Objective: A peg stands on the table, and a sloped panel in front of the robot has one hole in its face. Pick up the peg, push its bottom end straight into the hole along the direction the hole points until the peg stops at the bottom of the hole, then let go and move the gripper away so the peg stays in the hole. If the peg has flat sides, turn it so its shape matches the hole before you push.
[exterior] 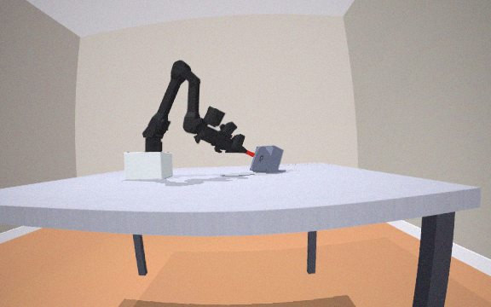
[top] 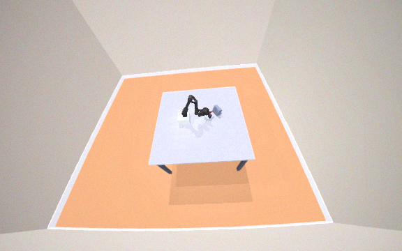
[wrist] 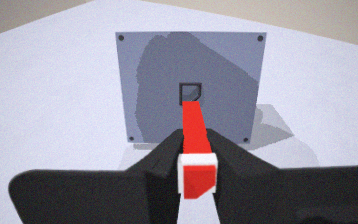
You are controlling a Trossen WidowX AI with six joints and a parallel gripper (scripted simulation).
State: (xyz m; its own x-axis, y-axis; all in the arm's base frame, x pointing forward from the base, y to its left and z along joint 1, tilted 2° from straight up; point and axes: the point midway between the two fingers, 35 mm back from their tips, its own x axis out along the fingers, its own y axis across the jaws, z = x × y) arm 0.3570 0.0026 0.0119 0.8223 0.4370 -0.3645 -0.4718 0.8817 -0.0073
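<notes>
The grey sloped panel lies 90 mm ahead of my gripper tip, 50 mm to the left of it and 40 mm below it. Also, from my gripper tip: red peg 10 mm behind, 10 mm to the right, 10 mm above.
</notes>
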